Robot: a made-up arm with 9 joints.
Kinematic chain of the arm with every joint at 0, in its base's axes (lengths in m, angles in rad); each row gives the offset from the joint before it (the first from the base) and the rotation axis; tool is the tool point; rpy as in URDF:
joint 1: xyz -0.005 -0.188 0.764 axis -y
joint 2: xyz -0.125 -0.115 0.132 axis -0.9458 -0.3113 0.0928
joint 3: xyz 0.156 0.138 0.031 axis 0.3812 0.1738 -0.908
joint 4: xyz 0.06 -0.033 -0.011 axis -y
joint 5: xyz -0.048 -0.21 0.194 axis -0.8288 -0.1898 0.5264
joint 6: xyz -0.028 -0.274 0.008 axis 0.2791 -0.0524 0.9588
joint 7: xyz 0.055 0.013 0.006 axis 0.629 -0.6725 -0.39
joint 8: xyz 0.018 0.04 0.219 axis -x
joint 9: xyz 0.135 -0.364 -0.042 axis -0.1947 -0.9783 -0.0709
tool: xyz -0.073 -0.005 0.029 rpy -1.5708 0 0
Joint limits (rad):
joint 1: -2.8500..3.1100
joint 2: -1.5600..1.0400
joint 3: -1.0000..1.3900
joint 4: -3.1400..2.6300
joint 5: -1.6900..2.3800
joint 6: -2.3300..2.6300
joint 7: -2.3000..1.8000
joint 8: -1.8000..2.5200
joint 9: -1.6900..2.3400
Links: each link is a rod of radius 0.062 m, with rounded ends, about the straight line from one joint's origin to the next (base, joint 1, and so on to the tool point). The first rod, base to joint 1, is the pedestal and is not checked.
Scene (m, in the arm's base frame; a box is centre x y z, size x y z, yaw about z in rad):
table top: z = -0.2
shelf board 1: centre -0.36 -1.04 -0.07 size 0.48 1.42 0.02 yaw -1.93
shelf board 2: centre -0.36 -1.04 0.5 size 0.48 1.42 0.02 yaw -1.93
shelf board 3: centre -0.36 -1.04 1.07 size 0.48 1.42 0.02 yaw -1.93
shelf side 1: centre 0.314 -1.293 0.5 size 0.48 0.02 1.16 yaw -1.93
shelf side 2: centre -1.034 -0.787 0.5 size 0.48 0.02 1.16 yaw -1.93
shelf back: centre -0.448 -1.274 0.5 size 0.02 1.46 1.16 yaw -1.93
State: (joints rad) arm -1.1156 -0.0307 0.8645 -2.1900 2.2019 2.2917 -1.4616 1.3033 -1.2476
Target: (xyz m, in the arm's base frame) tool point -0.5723 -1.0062 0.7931
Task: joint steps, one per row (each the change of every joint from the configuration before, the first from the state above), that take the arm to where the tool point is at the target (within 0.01 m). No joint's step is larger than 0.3 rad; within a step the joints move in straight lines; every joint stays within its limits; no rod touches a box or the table.
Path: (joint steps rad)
1: 0.1115 -0.0587 0.0036 -0.2422 -0.0347 -0.1342 0.0922 -0.0363 0.0720
2: 0.1114 -0.0587 0.0036 -0.2422 -0.0346 -0.1342 0.0922 -0.0363 0.0720
3: 0.1115 -0.0586 0.0036 -0.2422 -0.0347 -0.1343 0.0923 -0.0363 0.0720
4: -0.2967 -0.2089 0.2574 0.1295 -0.1706 -0.1048 -0.1035 -0.2177 -0.1154
5: -0.2966 -0.2088 0.2573 0.1295 -0.1707 -0.1048 -0.1034 -0.2176 -0.1154
6: -0.0104 0.1720 -0.0208 0.1776 0.0682 0.2098 -0.1112 0.2230 -0.0159
7: -0.0104 0.1720 -0.0207 0.1775 0.0681 0.2097 -0.1112 0.2230 -0.0159
8: -0.0105 0.1720 -0.0208 0.1775 0.0681 0.2098 -0.1112 0.2231 -0.0158

